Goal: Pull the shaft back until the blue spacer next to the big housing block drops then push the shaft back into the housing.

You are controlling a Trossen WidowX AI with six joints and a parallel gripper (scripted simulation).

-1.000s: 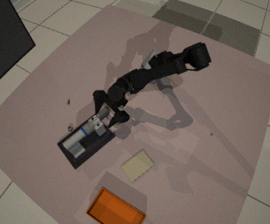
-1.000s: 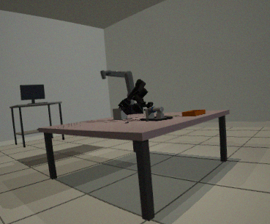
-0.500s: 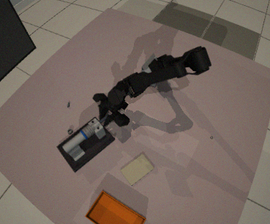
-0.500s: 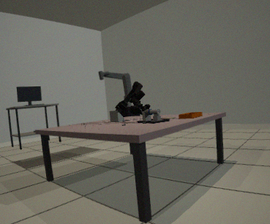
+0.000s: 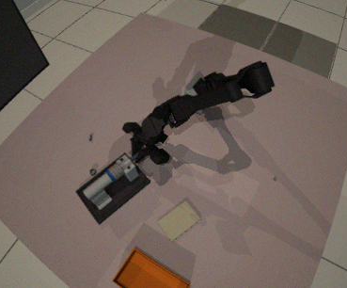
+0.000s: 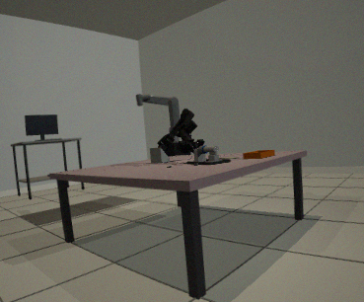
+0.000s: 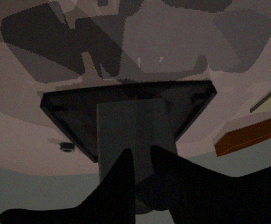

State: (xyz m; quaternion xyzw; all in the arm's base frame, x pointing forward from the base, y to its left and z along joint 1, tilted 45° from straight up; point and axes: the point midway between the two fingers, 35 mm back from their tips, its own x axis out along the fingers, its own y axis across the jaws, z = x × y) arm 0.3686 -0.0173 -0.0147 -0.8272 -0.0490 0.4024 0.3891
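My gripper tip is 90 mm short of the blue spacer, 20 mm to the left of it and 20 mm below it. Round my gripper tip: cream card (230 mm to the left, 70 mm ahead, 50 mm below); then dark shaft (40 mm ahead, 20 mm above, 10 mm to the right); then tiny dark part (240 mm to the right, 50 mm below, 10 mm ahead).
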